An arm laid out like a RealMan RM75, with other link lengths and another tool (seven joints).
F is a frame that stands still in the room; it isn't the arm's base.
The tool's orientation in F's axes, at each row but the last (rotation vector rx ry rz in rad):
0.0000, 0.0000, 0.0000
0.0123, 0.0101, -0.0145
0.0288, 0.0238, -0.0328
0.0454, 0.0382, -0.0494
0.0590, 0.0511, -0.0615
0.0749, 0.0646, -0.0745
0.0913, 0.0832, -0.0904
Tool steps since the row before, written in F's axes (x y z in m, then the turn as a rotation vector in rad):
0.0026, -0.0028, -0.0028, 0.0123, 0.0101, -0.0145
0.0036, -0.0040, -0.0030, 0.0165, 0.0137, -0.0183
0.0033, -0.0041, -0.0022, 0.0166, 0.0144, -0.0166
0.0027, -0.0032, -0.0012, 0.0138, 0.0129, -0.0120
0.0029, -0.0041, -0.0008, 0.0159, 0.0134, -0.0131
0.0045, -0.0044, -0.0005, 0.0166, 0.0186, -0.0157
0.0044, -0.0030, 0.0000, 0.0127, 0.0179, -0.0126
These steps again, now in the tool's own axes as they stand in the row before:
0.0026, -0.0028, -0.0028, 0.0123, 0.0101, -0.0145
0.0037, -0.0040, -0.0029, 0.0165, 0.0137, -0.0183
0.0035, -0.0040, -0.0020, 0.0165, 0.0145, -0.0166
0.0029, -0.0031, -0.0009, 0.0136, 0.0130, -0.0121
0.0032, -0.0039, -0.0004, 0.0157, 0.0136, -0.0131
0.0048, -0.0041, 0.0001, 0.0162, 0.0186, -0.0160
0.0046, -0.0026, 0.0006, 0.0122, 0.0178, -0.0132

